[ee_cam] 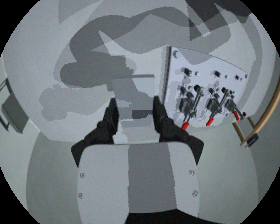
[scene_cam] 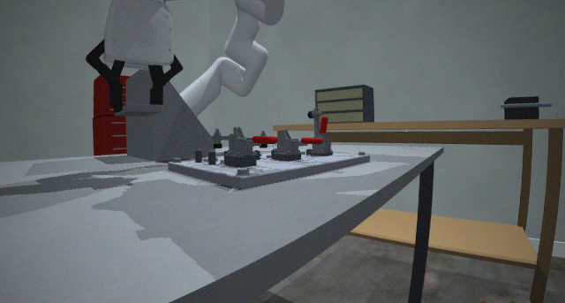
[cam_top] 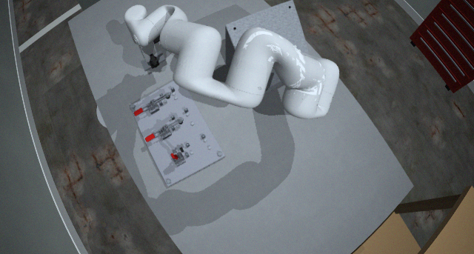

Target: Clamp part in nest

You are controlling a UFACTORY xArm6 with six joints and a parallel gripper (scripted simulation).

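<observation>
Right now my hand is 5 cm short of the grey fixture plate, 25 cm to the right of it and 11 cm above it. Round my hand: grey part (2 cm below).
</observation>
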